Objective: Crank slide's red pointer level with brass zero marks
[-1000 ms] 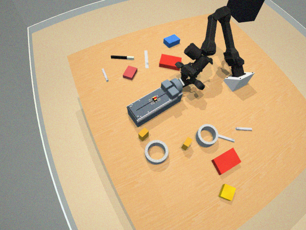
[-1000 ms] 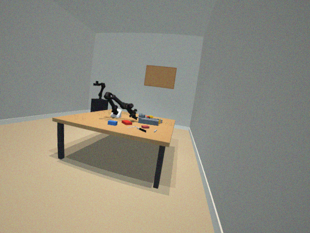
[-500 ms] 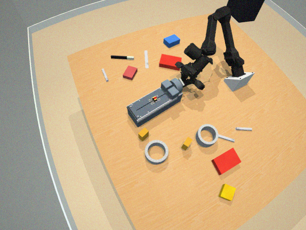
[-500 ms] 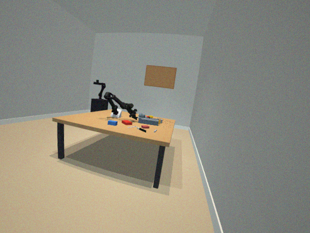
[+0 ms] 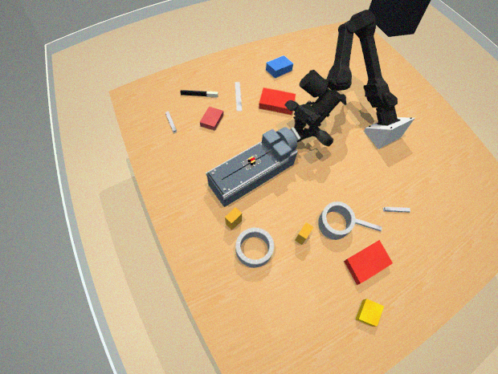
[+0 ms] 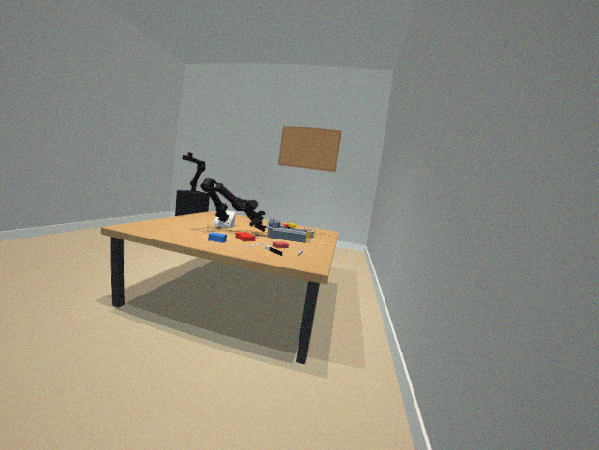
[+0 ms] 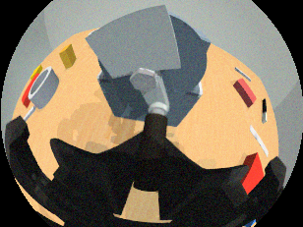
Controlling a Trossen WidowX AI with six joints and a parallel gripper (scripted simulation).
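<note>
The dark crank handle lies 20 mm behind my gripper tip and 30 mm above it. The rest, counted from my gripper tip: red block 200 mm ahead, 200 mm to the right, 20 mm below; red pointer 160 mm ahead, 50 mm to the left, 50 mm above; black marker 190 mm ahead, 330 mm to the right, 20 mm below.
</note>
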